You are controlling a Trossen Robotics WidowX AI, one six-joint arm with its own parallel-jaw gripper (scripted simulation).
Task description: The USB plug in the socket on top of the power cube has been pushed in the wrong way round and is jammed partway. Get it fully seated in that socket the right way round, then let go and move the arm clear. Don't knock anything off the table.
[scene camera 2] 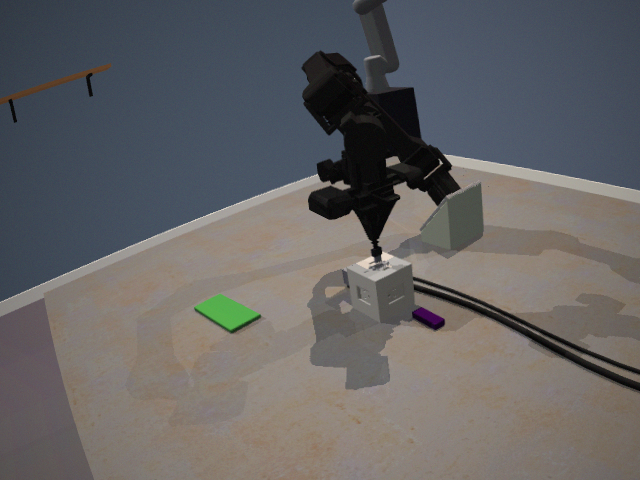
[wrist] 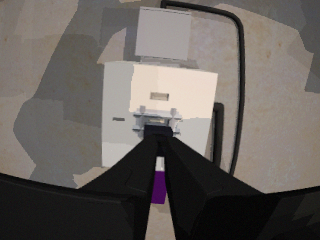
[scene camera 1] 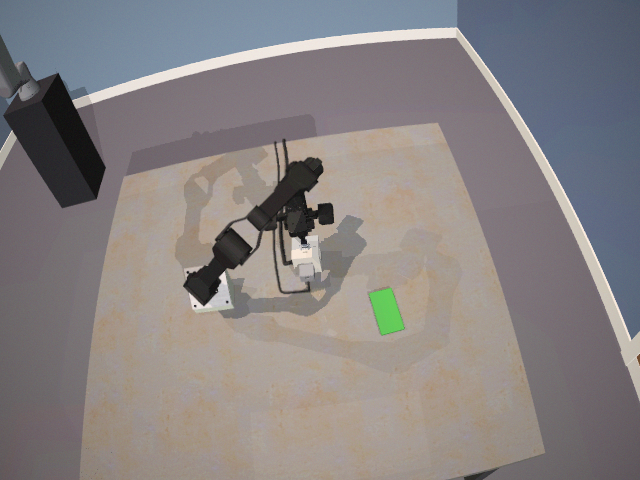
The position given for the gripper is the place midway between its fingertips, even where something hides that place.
The gripper (scene camera 2: pixel 373 239) holds an usb plug. Further things: a flat green pad (scene camera 2: pixel 231 315) and a white power cube (wrist: pixel 128 84).
The flat green pad also shows in scene camera 1 (scene camera 1: pixel 387 315). The gripper also shows in the wrist view (wrist: pixel 160 144) and in scene camera 1 (scene camera 1: pixel 302 238). The wrist view does not show the flat green pad: it is out of frame.
